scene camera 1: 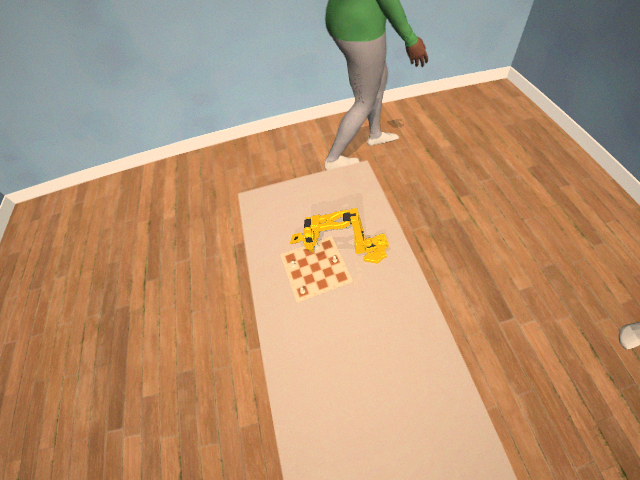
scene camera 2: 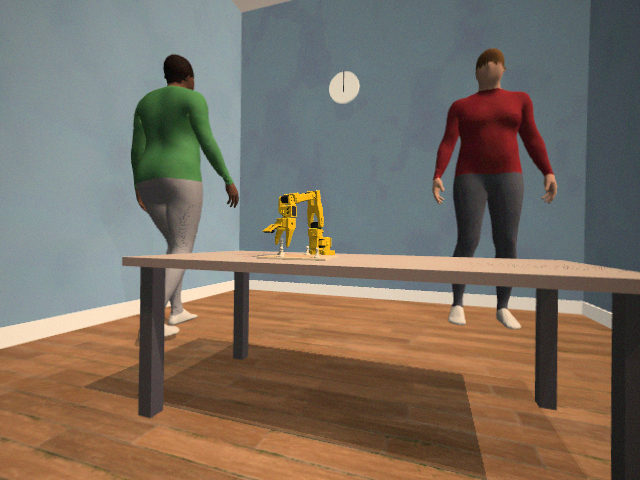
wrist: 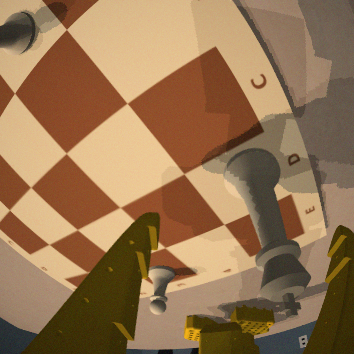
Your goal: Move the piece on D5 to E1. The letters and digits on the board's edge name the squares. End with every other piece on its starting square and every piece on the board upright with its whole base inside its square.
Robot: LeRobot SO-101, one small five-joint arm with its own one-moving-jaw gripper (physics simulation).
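Where they show: end effector, tool point: (scene camera 1: 312, 250) (scene camera 2: 286, 245) (wrist: 158, 226); arm's base, origin of the base link: (scene camera 1: 367, 252) (wrist: 221, 316).
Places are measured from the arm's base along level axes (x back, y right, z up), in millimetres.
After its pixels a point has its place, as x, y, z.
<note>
The white king (wrist: 260, 200) {-190, 81, 29} stands upright on D5 of the board (wrist: 67, 95) {-252, 32, 6} (scene camera 1: 315, 267) {-211, -5, 6}; its base is inside the square. In the wrist view it is drawn in the gap between the jaws. My gripper (wrist: 246, 223) (scene camera 2: 283, 243) {-204, 49, 39} (scene camera 1: 312, 249) is open and low over the D5 side, one jaw on each side of the gap, neither pressing on the king. In scene camera 1 the arm hides or blurs the king. Square E1 (scene camera 1: 342, 276) {-123, -72, 6} has no piece on it; in the wrist view the left jaw partly covers that corner.
A small pawn (wrist: 159, 287) {-135, 5, 20} (scene camera 1: 334, 259) {-133, 0, 18} stands on E3, beyond the left jaw. Another piece (wrist: 19, 34) {-285, 33, 12} (scene camera 1: 293, 264) {-289, 26, 18} stands on A4. A third piece (scene camera 1: 302, 290) {-279, -93, 27} stands on the A1 corner. The arm's base (scene camera 1: 375, 248) {21, -21, 53} is beside the board on the E side.
</note>
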